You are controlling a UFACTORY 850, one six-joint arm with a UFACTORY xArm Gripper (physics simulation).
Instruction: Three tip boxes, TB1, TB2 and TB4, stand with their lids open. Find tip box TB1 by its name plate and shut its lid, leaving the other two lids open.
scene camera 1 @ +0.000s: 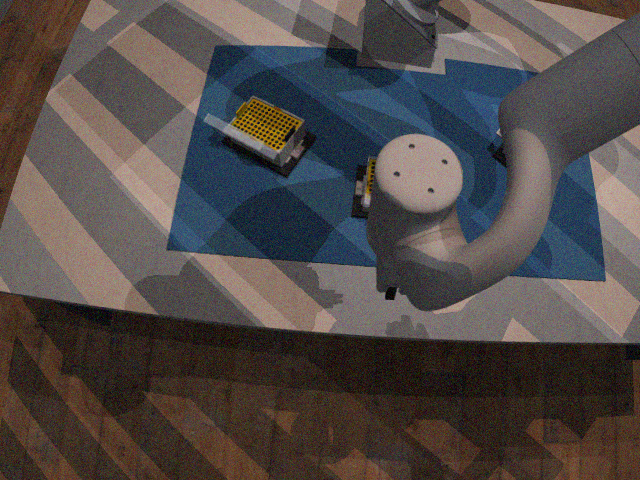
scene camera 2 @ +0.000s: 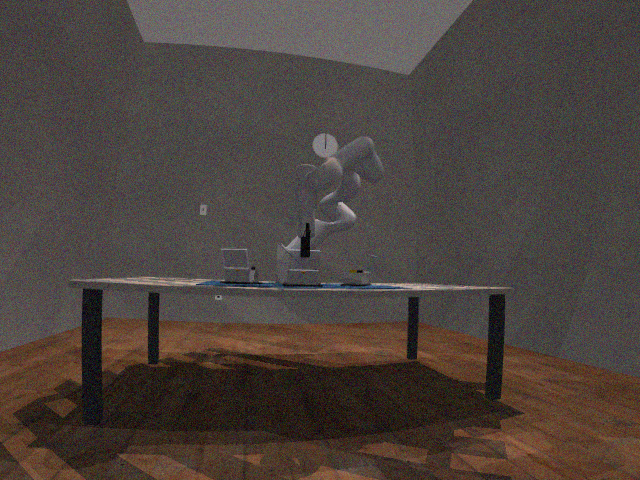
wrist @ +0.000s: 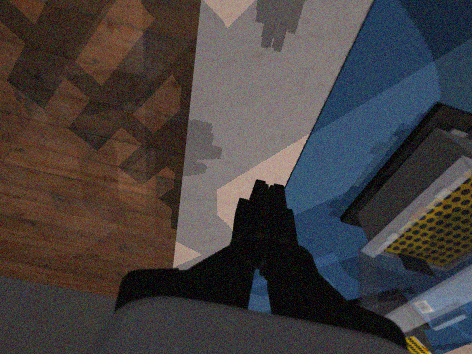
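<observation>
Three tip boxes with yellow racks stand on the blue mat. The left box (scene camera 1: 268, 124) (scene camera 2: 237, 274) has its lid (scene camera 2: 235, 258) up. The middle box (scene camera 1: 370, 180) (scene camera 2: 303, 277) (wrist: 435, 225) is mostly hidden by the arm in scene camera 1; its clear lid (scene camera 2: 315, 254) (wrist: 445, 299) is open. The right box (scene camera 2: 356, 277) shows a dark base corner (scene camera 1: 497, 153) beside the arm; its lid is hard to see. No name plate is readable, so I cannot tell which is TB1. My gripper (scene camera 1: 391, 293) (scene camera 2: 305, 255) (wrist: 262, 199) is shut and empty, above the table in front of the middle box.
The blue mat (scene camera 1: 217, 227) (wrist: 340, 130) lies on the patterned table (scene camera 1: 103, 248) (scene camera 2: 444, 288). The table's front edge runs below the gripper in scene camera 1. The robot base (scene camera 1: 395, 41) stands behind the mat. The forearm (scene camera 1: 568, 98) passes over the right box.
</observation>
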